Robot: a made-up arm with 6 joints. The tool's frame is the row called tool.
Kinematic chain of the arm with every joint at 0, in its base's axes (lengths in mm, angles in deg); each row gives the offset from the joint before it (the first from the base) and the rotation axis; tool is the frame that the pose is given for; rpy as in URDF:
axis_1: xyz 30 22 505 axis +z
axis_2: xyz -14 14 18 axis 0.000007 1 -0.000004
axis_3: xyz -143 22 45 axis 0.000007 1 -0.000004
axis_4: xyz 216 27 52 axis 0.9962 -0.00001 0.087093
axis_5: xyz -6 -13 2 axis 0.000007 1 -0.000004
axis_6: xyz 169 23 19 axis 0.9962 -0.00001 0.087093
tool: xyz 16 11 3 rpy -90 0 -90
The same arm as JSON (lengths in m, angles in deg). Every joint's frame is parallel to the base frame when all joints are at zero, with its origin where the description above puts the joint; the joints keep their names.
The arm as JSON. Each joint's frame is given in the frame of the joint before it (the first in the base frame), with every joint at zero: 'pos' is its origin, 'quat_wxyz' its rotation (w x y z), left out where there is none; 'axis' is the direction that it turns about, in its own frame. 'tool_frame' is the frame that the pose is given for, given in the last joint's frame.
{"length_unit": "m", "angle_unit": "deg", "joints": [{"joint": "axis_1", "pos": [0.03, 0.022, 0.505], "axis": "+z"}, {"joint": "axis_2", "pos": [-0.014, 0.014, 0.018], "axis": "+y"}, {"joint": "axis_3", "pos": [-0.143, 0.022, 0.045], "axis": "+y"}, {"joint": "axis_4", "pos": [0.216, 0.027, 0.052], "axis": [0.9962, 0.0, 0.0871]}, {"joint": "axis_5", "pos": [-0.006, -0.013, 0.002], "axis": "+y"}, {"joint": "axis_6", "pos": [0.169, 0.023, 0.019], "axis": [0.9962, 0.0, 0.0871]}], "tool_frame": {"pos": [0.016, 0.011, 0.003], "quat_wxyz": [0.5, -0.5, 0.5, -0.5]}}
